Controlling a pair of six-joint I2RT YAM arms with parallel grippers.
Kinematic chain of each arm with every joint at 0, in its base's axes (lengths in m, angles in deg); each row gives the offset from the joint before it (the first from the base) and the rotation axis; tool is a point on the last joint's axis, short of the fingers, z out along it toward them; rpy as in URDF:
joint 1: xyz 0 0 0.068 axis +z
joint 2: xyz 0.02 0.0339 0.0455 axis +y
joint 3: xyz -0.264 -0.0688 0 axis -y
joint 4: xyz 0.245 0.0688 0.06 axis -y
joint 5: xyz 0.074 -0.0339 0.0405 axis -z
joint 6: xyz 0.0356 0 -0.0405 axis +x
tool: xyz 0 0 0 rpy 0 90 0
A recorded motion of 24 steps. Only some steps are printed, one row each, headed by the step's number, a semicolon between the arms.
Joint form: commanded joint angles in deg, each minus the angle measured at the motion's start. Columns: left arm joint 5, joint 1, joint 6, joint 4, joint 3, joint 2; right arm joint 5, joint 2, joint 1, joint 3, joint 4, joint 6.
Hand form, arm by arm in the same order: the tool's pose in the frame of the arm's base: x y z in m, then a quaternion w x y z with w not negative. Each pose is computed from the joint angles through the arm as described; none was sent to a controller.
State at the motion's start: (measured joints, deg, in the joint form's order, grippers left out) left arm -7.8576 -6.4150 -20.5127 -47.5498 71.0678 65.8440; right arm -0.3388 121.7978 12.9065 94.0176 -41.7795 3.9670
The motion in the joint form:
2: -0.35 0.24 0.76 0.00 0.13 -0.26; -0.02 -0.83 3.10 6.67 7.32 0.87
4: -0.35 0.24 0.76 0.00 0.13 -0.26; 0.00 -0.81 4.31 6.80 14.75 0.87
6: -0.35 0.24 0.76 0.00 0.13 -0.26; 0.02 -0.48 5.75 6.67 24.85 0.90
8: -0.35 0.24 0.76 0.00 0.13 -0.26; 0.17 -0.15 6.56 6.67 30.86 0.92
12: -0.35 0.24 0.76 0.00 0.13 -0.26; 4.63 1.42 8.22 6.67 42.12 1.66
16: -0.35 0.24 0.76 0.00 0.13 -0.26; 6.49 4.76 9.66 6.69 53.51 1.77
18: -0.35 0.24 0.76 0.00 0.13 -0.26; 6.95 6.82 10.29 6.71 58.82 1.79
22: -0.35 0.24 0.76 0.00 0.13 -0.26; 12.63 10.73 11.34 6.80 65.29 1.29
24: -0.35 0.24 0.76 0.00 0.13 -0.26; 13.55 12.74 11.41 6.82 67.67 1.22
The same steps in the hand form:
2: 0.2293 -0.0197 0.3646 0.41051 -0.13663 0.90114 -0.02743; 0.4515 0.1297 0.2217 0.29733 -0.09369 0.94841 0.05772
4: 0.2293 -0.0197 0.3646 0.41051 -0.13663 0.90114 -0.02743; 0.4594 0.1426 0.2312 0.35761 -0.10146 0.92551 0.07249
6: 0.2293 -0.0197 0.3646 0.41051 -0.13663 0.90114 -0.02743; 0.4685 0.1584 0.2421 0.43203 -0.10891 0.89046 0.09251
8: 0.2293 -0.0197 0.3646 0.41051 -0.13663 0.90114 -0.02743; 0.4731 0.1673 0.2487 0.47453 -0.11162 0.86695 0.10371
12: 0.2293 -0.0197 0.3646 0.41051 -0.13663 0.90114 -0.02743; 0.4816 0.1832 0.2545 0.54949 -0.09115 0.82462 0.09873
16: 0.2293 -0.0197 0.3646 0.41051 -0.13663 0.90114 -0.02743; 0.4909 0.1999 0.2460 0.60567 -0.08261 0.78387 0.10908
18: 0.2293 -0.0197 0.3646 0.41051 -0.13663 0.90114 -0.02743; 0.4950 0.2077 0.2376 0.62695 -0.08035 0.76618 0.11597
22: 0.2293 -0.0197 0.3646 0.41051 -0.13663 0.90114 -0.02743; 0.5010 0.2173 0.2148 0.65013 -0.05483 0.75278 0.08751
24: 0.2293 -0.0197 0.3646 0.41051 -0.13663 0.90114 -0.02743; 0.5045 0.2190 0.2009 0.65350 -0.04983 0.75077 0.08243

